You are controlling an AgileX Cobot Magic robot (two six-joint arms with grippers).
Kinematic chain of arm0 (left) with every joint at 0, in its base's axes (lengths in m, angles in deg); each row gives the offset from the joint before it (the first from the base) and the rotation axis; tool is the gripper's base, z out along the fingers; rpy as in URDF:
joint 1: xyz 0 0 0.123 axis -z
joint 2: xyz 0 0 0 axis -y
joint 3: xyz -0.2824 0 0.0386 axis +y
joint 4: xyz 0.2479 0 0.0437 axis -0.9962 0 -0.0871
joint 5: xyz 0 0 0 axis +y
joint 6: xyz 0.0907 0 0.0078 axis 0.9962 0 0.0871
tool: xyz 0 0 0 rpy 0 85 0
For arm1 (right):
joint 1: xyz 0 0 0.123 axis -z
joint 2: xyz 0 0 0 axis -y
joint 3: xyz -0.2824 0 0.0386 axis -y
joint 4: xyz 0.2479 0 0.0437 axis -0.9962 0 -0.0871
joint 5: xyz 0 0 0 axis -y
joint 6: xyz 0.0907 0 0.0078 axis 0.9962 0 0.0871
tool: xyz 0 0 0 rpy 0 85 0
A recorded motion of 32 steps. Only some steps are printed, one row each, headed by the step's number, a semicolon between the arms.
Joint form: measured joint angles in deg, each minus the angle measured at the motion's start. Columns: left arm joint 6, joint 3, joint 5, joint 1, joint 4, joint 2; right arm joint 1, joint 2, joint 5, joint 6, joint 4, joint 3.
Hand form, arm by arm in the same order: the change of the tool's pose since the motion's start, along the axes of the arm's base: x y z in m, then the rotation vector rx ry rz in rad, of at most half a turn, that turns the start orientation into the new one. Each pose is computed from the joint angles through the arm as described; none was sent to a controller.
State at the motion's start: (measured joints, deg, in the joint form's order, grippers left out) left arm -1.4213 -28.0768 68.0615 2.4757 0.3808 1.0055; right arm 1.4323 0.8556 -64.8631 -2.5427 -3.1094 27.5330
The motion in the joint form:
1: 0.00 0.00 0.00 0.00 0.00 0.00; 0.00 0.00 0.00 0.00 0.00 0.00
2: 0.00 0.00 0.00 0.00 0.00 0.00; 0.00 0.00 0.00 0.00 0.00 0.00
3: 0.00 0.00 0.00 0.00 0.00 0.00; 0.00 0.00 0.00 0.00 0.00 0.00
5: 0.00 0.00 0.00 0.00 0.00 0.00; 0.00 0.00 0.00 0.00 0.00 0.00
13: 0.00 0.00 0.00 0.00 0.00 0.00; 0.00 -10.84 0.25 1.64 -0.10 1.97
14: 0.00 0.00 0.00 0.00 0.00 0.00; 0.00 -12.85 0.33 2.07 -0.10 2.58
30: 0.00 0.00 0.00 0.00 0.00 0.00; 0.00 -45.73 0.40 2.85 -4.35 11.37
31: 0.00 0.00 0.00 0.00 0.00 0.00; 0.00 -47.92 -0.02 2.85 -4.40 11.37
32: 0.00 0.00 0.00 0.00 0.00 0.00; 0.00 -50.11 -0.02 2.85 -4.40 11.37
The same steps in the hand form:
1: 0.0000 0.0000 0.0000 0.0000 0.0000 0.0000; 0.0000 0.0000 0.0000 0.0000 0.0000 0.0000
2: 0.0000 0.0000 0.0000 0.0000 0.0000 0.0000; 0.0000 0.0000 0.0000 0.0000 0.0000 0.0000
3: 0.0000 0.0000 0.0000 0.0000 0.0000 0.0000; 0.0000 0.0000 0.0000 0.0000 0.0000 0.0000
5: 0.0000 0.0000 0.0000 0.0000 0.0000 0.0000; 0.0000 0.0000 0.0000 0.0000 0.0000 0.0000
13: 0.0000 0.0000 0.0000 0.0000 0.0000 0.0000; 0.0252 -0.0005 0.0092 0.0287 0.1512 -0.0161
14: 0.0000 0.0000 0.0000 0.0000 0.0000 0.0000; 0.0301 -0.0006 0.0117 0.0351 0.1745 -0.0209
30: 0.0000 0.0000 0.0000 0.0000 0.0000 0.0000; 0.1242 0.0031 0.0190 0.1225 0.5934 -0.0167
31: 0.0000 0.0000 0.0000 0.0000 0.0000 0.0000; 0.1297 0.0031 0.0142 0.1241 0.6389 -0.0181
32: 0.0000 0.0000 0.0000 0.0000 0.0000 0.0000; 0.1356 0.0029 0.0094 0.1249 0.6771 -0.0202

